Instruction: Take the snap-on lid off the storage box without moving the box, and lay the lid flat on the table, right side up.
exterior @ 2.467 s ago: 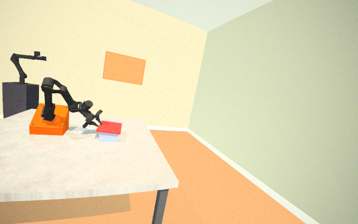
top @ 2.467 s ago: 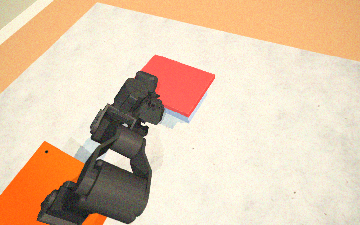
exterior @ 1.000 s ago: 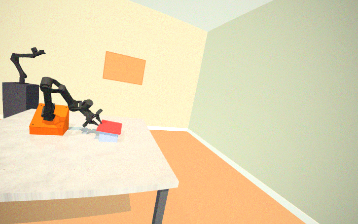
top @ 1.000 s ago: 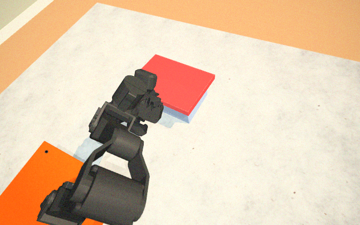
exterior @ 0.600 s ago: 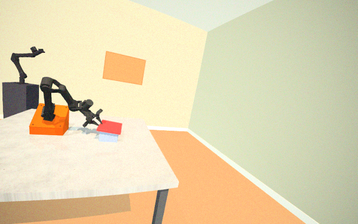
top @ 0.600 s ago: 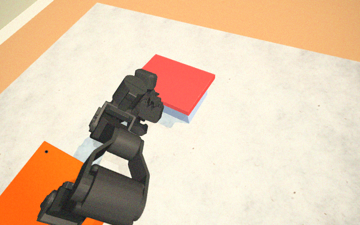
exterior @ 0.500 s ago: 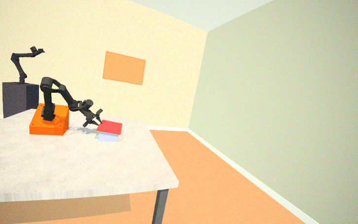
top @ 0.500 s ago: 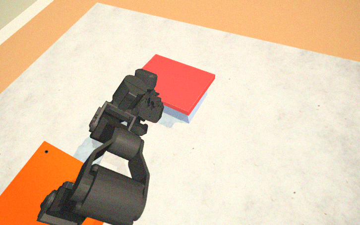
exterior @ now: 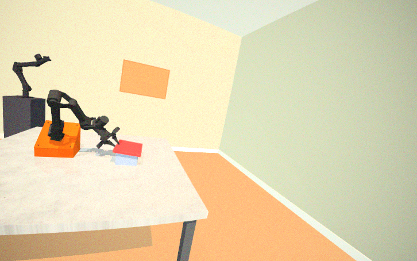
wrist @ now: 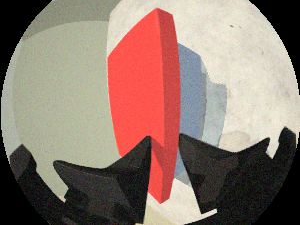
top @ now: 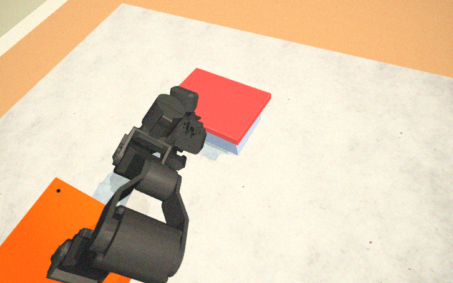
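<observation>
The red lid lies 8 cm ahead of my gripper tip. Round my gripper tip: storage box (7 cm ahead, 5 cm below).
</observation>
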